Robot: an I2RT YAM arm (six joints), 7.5 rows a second.
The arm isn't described. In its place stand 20 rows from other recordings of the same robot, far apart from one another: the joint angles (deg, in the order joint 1, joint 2, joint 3, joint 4, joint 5, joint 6), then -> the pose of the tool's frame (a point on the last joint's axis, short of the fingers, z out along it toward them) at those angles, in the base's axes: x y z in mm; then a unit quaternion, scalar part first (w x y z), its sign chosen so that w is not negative.
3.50, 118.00, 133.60, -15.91, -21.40, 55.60 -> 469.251 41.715 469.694 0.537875 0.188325 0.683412 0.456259
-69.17, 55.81, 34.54, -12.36, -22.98, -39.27 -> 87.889 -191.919 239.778 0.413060 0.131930 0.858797 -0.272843
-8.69, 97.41, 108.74, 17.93, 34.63, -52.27 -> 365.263 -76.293 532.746 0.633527 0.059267 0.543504 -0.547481
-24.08, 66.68, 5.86, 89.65, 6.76, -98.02 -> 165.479 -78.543 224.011 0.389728 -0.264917 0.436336 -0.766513
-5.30, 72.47, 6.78, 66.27, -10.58, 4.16 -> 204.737 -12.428 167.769 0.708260 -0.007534 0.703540 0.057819
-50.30, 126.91, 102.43, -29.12, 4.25, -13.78 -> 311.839 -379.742 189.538 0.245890 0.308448 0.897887 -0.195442
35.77, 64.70, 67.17, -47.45, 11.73, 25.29 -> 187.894 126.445 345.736 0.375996 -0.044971 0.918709 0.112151
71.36, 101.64, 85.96, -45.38, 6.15, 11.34 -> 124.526 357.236 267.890 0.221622 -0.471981 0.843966 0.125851
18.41, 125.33, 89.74, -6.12, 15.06, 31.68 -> 465.686 145.255 162.979 0.418013 0.157771 0.892391 0.063332
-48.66, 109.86, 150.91, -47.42, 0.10, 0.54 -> 240.364 -273.310 555.783 0.608536 0.310784 0.677413 -0.272414
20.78, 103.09, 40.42, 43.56, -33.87, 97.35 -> 314.049 140.392 146.633 0.081643 0.350267 0.716398 0.597847
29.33, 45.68, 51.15, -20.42, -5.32, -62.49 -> 154.836 90.783 357.227 0.593656 -0.588688 0.530922 -0.138348
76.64, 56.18, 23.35, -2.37, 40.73, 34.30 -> 67.420 183.355 192.215 0.499083 -0.151241 0.833987 0.180299
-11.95, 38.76, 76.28, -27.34, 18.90, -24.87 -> 73.824 -27.411 494.615 0.684652 0.053936 0.643028 -0.338908
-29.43, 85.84, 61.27, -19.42, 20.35, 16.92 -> 277.733 -170.900 254.924 0.364659 0.420014 0.805717 -0.203549
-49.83, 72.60, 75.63, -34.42, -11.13, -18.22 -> 182.981 -206.105 381.550 0.451067 0.190719 0.848032 -0.202501
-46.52, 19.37, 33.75, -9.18, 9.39, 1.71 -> 65.998 -78.037 329.918 0.659384 0.329744 0.588694 -0.331545
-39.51, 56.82, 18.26, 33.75, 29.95, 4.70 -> 149.920 -146.665 219.867 0.566991 0.429643 0.593072 -0.377087
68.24, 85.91, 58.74, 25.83, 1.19, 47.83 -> 132.698 330.448 315.771 0.376222 -0.119586 0.705258 0.588869
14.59, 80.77, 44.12, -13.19, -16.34, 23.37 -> 268.244 80.172 193.313 0.277960 0.022515 0.930689 0.236747
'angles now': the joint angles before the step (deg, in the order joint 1, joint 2, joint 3, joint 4, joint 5, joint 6). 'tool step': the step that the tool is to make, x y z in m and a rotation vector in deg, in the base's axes. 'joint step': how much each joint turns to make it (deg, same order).
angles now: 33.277 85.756 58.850 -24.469 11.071 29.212
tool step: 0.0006 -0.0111 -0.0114 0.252 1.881 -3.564
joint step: -1.768 -0.011 -2.173 0.282 0.132 2.209
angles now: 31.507 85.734 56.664 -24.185 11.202 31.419
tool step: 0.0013 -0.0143 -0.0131 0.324 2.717 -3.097
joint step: -2.554 0.221 -2.236 0.009 -1.025 1.424
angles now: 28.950 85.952 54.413 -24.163 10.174 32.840
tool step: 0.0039 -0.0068 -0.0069 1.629 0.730 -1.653
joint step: -1.651 0.590 -1.066 1.613 -1.470 1.018
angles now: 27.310 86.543 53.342 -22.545 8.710 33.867
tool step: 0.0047 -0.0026 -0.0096 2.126 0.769 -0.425
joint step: -1.092 1.409 -1.006 2.591 -2.229 0.722
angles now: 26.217 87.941 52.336 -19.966 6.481 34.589
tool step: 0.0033 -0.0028 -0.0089 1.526 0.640 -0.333
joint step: -0.934 1.194 -1.027 2.264 -1.702 0.442
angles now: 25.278 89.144 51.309 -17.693 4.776 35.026
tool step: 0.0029 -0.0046 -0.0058 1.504 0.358 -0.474
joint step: -1.191 0.671 -0.851 1.805 -1.655 0.272
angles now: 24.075 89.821 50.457 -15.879 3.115 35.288
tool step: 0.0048 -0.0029 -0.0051 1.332 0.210 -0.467
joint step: -1.002 1.171 -0.195 1.693 -1.376 0.309
